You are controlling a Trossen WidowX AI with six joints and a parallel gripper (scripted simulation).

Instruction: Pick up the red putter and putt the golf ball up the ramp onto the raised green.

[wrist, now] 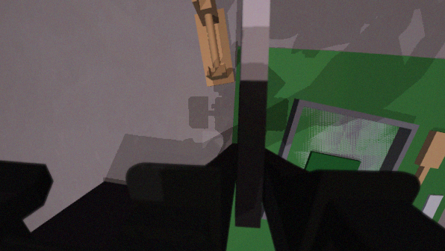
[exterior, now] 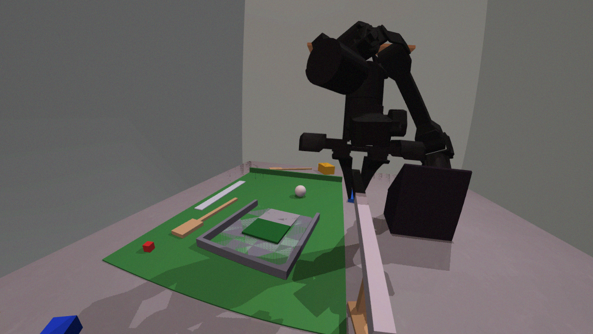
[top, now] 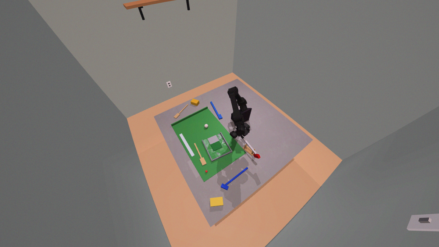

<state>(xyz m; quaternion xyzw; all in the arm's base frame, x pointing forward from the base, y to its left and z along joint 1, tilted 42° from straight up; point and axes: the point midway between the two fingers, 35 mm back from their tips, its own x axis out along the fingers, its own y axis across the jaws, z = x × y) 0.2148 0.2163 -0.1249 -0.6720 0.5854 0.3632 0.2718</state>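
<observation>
My gripper tip is now 2 cm past the red putter, 12 cm to the right of it and 1 cm below it. Round my gripper tip: white golf ball: 20 cm ahead, 34 cm to the right, 14 cm below; then wooden stand: 6 cm behind, 11 cm to the left, 13 cm below; then green mat: 26 cm ahead, 21 cm to the right, 16 cm below.
</observation>
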